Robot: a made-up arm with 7 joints. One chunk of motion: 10 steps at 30 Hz.
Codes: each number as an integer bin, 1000 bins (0 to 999) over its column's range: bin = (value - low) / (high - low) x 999, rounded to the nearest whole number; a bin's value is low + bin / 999 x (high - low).
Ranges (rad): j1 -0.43..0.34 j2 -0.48..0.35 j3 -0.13..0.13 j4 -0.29..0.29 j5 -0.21..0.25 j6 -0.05..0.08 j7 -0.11..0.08
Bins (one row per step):
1: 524 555 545 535 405 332 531
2: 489 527 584 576 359 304 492
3: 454 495 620 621 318 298 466
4: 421 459 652 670 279 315 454
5: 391 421 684 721 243 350 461
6: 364 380 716 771 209 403 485
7: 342 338 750 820 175 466 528
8: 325 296 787 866 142 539 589
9: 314 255 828 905 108 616 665
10: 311 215 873 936 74 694 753
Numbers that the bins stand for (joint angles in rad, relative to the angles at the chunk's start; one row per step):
1: -0.0261 -0.0189 0.0118 0.0206 -0.0235 -0.0068 -0.0090
2: -0.0531 -0.0422 0.0220 0.0444 -0.0447 -0.0104 -0.0164
3: -0.0801 -0.0687 0.0314 0.0705 -0.0636 -0.0112 -0.0214
4: -0.1055 -0.0986 0.0397 0.0990 -0.0815 -0.0090 -0.0237
5: -0.1286 -0.1302 0.0480 0.1286 -0.0981 -0.0045 -0.0223
6: -0.1494 -0.1643 0.0563 0.1576 -0.1138 0.0024 -0.0178
7: -0.1664 -0.1992 0.0652 0.1861 -0.1294 0.0106 -0.0096
8: -0.1795 -0.2341 0.0748 0.2128 -0.1446 0.0201 0.0020
9: -0.1880 -0.2681 0.0855 0.2354 -0.1603 0.0302 0.0165
10: -0.1903 -0.3014 0.0972 0.2534 -0.1759 0.0403 0.0332

